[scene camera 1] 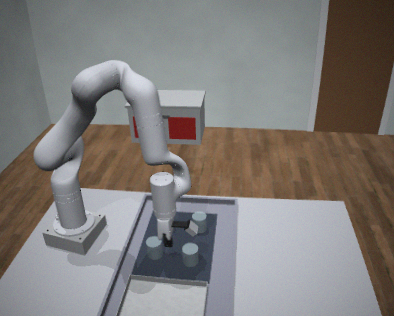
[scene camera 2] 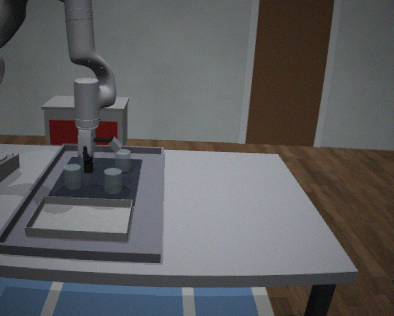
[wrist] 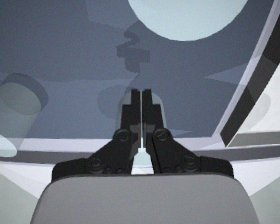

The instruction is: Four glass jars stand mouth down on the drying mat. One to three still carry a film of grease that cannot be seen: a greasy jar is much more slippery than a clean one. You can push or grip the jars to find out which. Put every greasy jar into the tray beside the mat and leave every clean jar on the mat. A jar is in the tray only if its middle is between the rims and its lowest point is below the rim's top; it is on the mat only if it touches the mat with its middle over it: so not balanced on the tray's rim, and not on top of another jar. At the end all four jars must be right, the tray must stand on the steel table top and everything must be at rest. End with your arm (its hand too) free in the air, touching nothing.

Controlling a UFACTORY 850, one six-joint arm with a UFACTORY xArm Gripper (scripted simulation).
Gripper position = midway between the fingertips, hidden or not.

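Note:
Wrist view: my gripper (wrist: 141,102) and a dark drying mat (wrist: 79,66) visible.

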